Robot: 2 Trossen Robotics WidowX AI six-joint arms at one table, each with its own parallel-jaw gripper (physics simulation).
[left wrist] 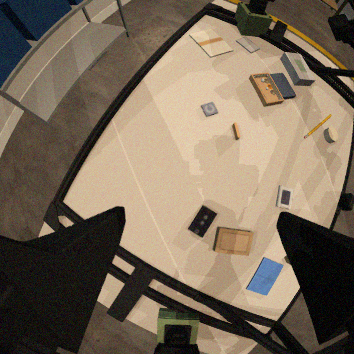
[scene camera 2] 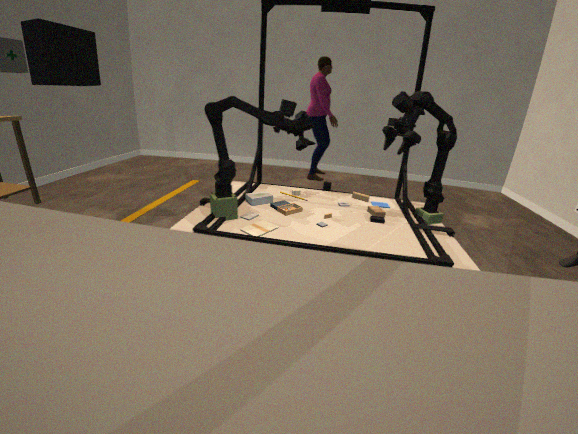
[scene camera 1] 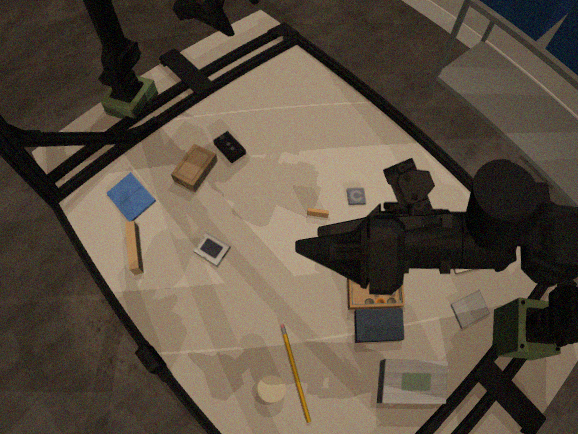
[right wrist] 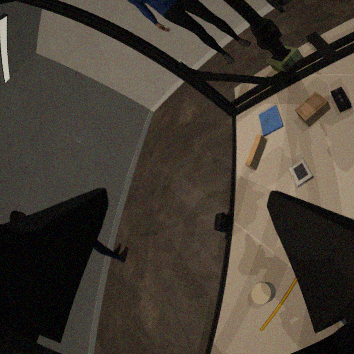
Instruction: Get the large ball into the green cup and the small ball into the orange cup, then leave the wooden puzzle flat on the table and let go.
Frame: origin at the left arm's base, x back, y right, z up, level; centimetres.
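Seen in the pictures: left gripper, fingertip midpoint: (left wrist: pixel 205 218) (scene camera 2: pixel 390 152) (scene camera 1: pixel 244 18); right gripper, fingertip midpoint: (scene camera 2: pixel 314 135) (scene camera 1: pixel 307 238) (right wrist: pixel 190 198); left arm's base, link origin: (left wrist: pixel 176 333) (scene camera 2: pixel 429 210) (scene camera 1: pixel 126 90) (right wrist: pixel 280 54); right arm's base, link origin: (left wrist: pixel 255 9) (scene camera 2: pixel 223 195) (scene camera 1: pixel 540 325).
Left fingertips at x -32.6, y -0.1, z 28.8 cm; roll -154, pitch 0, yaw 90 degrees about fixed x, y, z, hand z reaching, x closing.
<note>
Offsets run from my left fingertips to a thing's top centre. "spot": to the spot under its first point.
The wooden puzzle @(dz -31.8, dx -34.7, dy +23.4 cm) (scene camera 1: pixel 351 298) (scene camera 2: pixel 291 211) (left wrist: pixel 275 101) is a shallow wooden tray lying flat beside a dark blue slab. Scene camera 1 shows a row of small round parts along its near side, with an orange one in the middle; my right arm covers the rest. The balls and the green cup are too small or hidden to tell apart. My right gripper (scene camera 1: pixel 308 238) (scene camera 2: pixel 309 133) (right wrist: pixel 190 198) is open and empty, high above the table. My left gripper (scene camera 2: pixel 394 147) (left wrist: pixel 205 218) is open and empty, high at the other end, far from the puzzle.
The dark blue slab @(dz -32.2, dx -37.4, dy +29.7 cm) (scene camera 1: pixel 379 325) (left wrist: pixel 283 85) and a grey box @(dz -30.0, dx -46.7, dy +38.3 cm) (scene camera 1: pixel 415 382) (left wrist: pixel 298 68) are near the puzzle. A pencil @(dz -33.3, dx -26.0, dy +43.1 cm) (scene camera 1: pixel 296 372), a pale cylinder @(dz -31.3, dx -23.0, dy +47.3 cm) (scene camera 1: pixel 271 389), a small wooden block @(dz -31.9, dx -19.3, dy +12.4 cm) (scene camera 1: pixel 318 213), a brown box @(dz -31.1, dx +8.0, dy +11.9 cm) (scene camera 1: pixel 194 166) and a blue square @(spot: dz -33.4, dx +18.3, dy +22.6 cm) (scene camera 1: pixel 131 196) lie around. A black frame edges the table.
</note>
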